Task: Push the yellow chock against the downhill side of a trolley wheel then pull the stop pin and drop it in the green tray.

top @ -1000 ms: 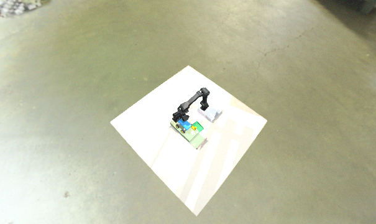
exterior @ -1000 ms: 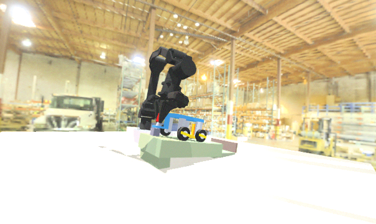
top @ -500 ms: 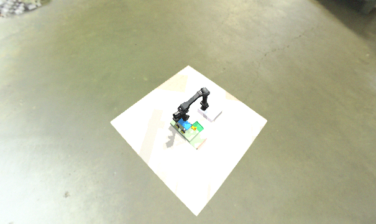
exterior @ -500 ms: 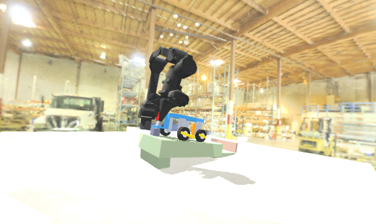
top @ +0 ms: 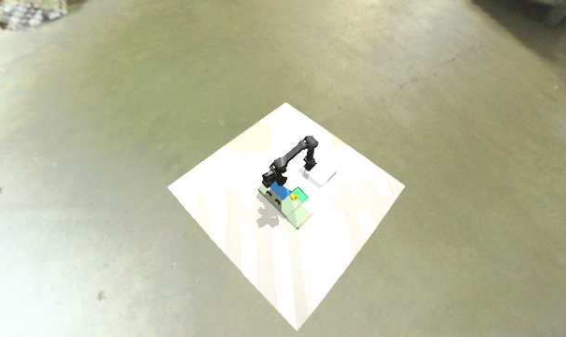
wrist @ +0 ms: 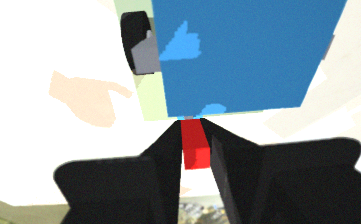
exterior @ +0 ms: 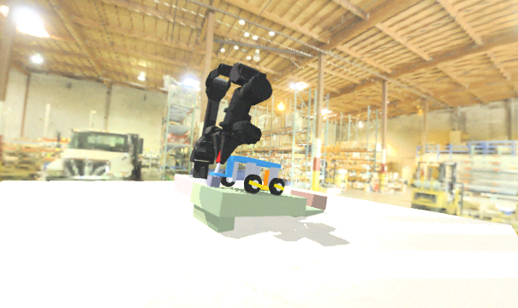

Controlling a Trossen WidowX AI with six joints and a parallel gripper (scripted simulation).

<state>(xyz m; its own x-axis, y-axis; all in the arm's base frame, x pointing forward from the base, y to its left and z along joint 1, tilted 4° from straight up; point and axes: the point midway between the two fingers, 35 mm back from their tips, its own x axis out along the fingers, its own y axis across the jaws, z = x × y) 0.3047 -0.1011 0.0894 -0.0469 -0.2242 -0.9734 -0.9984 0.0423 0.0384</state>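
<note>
Now: gripper tip 19 cm to the right of the green tray, 15 cm above it and 10 cm past it. Round my gripper tip: blue trolley 9 cm to the left, 3 cm below, 3 cm ahead; red-headed stop pin right at my gripper tip; pale green ramp 10 cm to the left, 9 cm below, 3 cm ahead.
</note>
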